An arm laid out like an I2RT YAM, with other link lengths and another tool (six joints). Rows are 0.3 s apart.
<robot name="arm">
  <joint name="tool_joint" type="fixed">
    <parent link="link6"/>
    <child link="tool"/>
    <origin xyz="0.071 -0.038 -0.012" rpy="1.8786 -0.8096 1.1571"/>
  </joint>
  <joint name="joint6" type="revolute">
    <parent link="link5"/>
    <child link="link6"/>
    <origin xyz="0.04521 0 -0.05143" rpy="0 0 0"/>
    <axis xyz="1 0 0"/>
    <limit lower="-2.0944" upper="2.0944"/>
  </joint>
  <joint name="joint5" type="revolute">
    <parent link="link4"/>
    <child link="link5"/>
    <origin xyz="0.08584 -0.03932 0.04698" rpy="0 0 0"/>
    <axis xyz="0 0 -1"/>
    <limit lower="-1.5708" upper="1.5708"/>
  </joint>
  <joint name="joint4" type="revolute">
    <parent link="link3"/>
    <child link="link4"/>
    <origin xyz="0.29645 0.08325 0.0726" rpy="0 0 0"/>
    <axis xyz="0 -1 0"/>
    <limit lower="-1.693" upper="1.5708"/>
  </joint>
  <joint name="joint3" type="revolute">
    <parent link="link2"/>
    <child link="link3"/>
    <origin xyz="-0.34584 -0.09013 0" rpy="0 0 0"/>
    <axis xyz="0 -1 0"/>
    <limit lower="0" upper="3.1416"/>
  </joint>
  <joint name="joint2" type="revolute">
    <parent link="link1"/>
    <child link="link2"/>
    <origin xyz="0.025 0.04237 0.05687" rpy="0 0 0"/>
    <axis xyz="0 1 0"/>
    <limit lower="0" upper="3.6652"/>
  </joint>
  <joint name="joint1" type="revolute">
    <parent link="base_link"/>
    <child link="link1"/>
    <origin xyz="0 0 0.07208" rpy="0 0 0"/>
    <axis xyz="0 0 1"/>
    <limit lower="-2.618" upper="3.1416"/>
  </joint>
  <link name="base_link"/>
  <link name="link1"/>
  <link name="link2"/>
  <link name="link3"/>
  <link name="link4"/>
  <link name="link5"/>
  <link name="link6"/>
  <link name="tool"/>
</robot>
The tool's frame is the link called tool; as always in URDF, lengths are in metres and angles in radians.
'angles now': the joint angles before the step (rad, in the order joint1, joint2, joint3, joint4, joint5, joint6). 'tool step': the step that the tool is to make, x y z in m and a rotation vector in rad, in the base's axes. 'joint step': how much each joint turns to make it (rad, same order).
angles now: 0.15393, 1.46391, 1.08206, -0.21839, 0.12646, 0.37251
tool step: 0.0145, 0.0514, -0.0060, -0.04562, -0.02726, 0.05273
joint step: 0.12780, 0.06381, 0.02186, 0.05872, 0.09041, 0.00000
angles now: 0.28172, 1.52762, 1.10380, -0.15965, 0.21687, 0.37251
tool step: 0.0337, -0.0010, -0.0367, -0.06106, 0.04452, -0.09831
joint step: 0.00067, 0.15418, 0.05610, 0.03286, 0.10750, 0.02017
